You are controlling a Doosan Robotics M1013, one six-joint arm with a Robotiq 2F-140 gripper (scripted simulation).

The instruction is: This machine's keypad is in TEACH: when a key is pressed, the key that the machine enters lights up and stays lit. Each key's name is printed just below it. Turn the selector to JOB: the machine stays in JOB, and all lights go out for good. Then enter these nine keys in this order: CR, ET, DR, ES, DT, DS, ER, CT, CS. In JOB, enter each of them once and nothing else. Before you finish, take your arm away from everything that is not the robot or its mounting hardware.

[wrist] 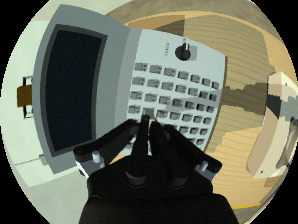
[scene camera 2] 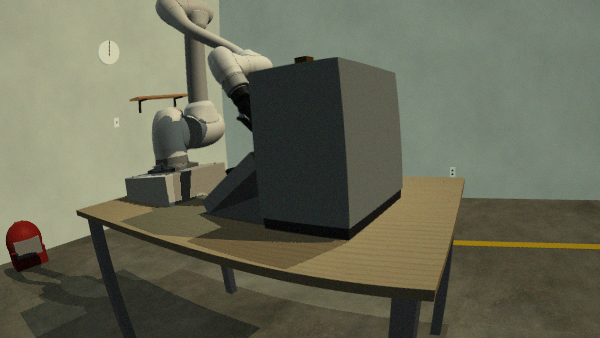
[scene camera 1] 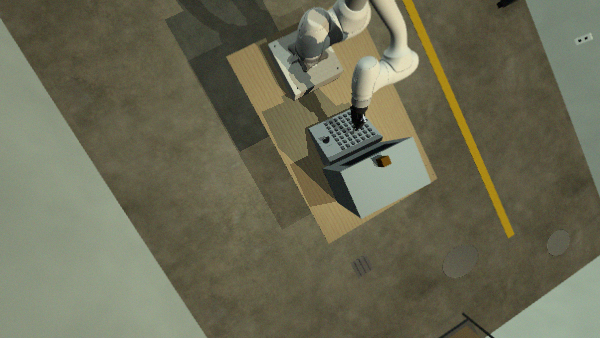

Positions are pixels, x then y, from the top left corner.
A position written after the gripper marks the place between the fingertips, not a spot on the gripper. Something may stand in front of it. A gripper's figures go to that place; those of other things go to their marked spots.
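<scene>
Distances: the gripper (wrist: 147, 114), 220 mm from the lens; a grey machine (wrist: 73, 93), 240 mm from the lens; a sloped keypad panel (wrist: 149, 47), 270 mm from the lens.
</scene>
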